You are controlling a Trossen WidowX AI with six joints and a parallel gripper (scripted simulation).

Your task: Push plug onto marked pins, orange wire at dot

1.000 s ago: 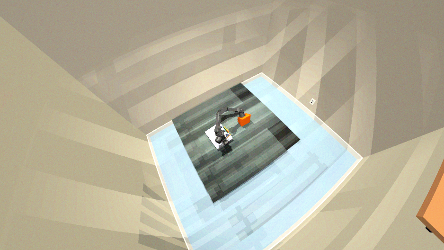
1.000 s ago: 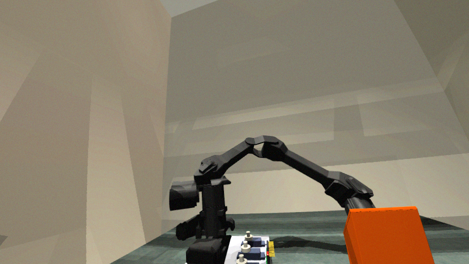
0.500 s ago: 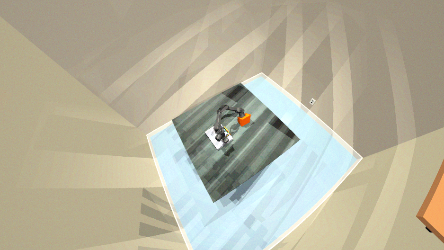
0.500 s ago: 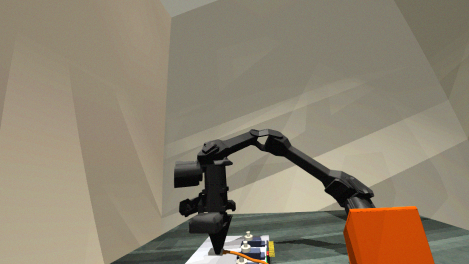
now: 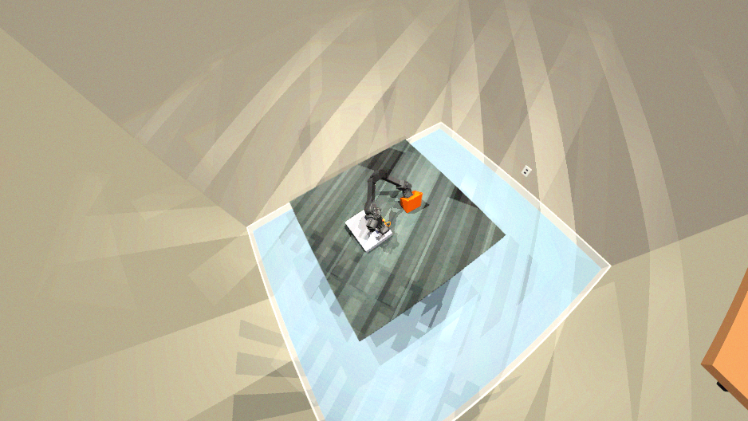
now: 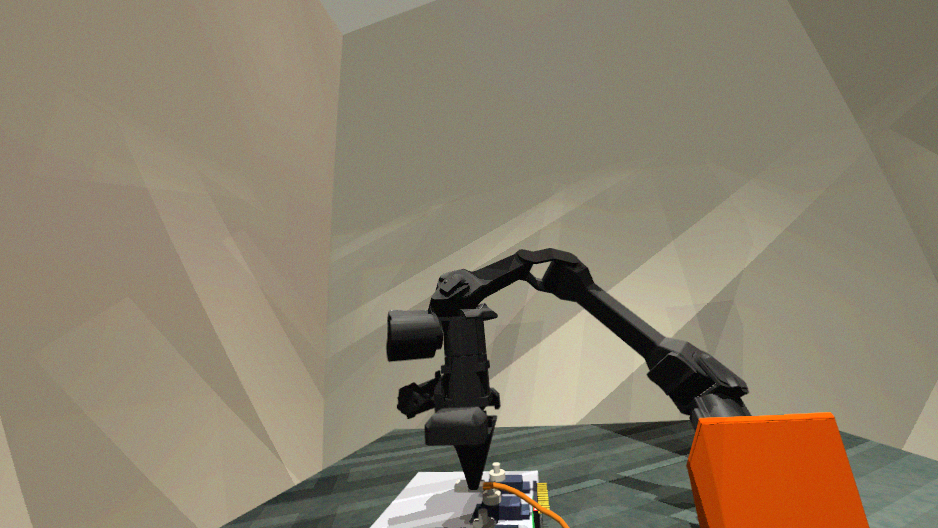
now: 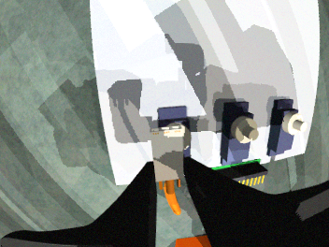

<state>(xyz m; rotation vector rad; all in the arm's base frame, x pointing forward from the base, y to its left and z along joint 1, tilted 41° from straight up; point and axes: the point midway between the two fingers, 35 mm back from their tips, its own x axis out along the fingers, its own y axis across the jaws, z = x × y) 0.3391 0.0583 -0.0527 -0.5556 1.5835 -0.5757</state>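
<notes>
Right now my gripper tip is 70 mm past the red band, 60 mm to the left of it and 50 mm above it. Round my gripper tip: holder: 100 mm below, 90 mm to the right, 90 mm ahead.
</notes>
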